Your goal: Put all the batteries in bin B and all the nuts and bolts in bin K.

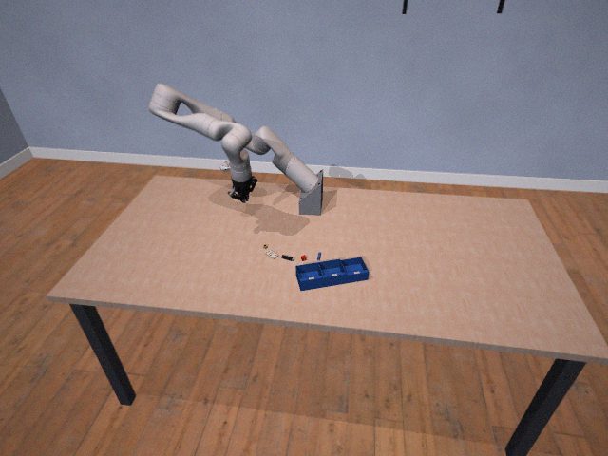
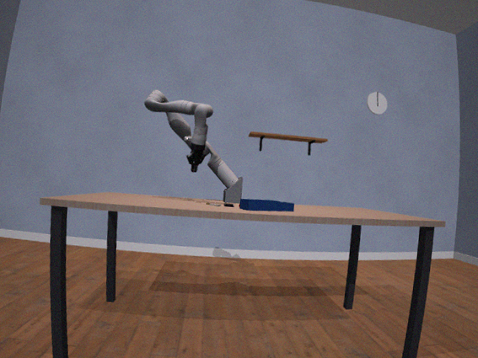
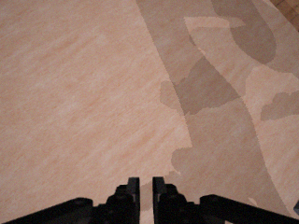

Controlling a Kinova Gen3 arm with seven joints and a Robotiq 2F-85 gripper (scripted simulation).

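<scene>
The blue bin lies 36 cm to the left of my hand, 22 cm ahead of it and 16 cm below it. Round my hand: brass nut: 18 cm below, 8 cm to the left, 8 cm ahead; white domino: 18 cm below, 12 cm to the left, 12 cm ahead; black battery: 19 cm to the left, 18 cm below, 14 cm ahead.
</scene>
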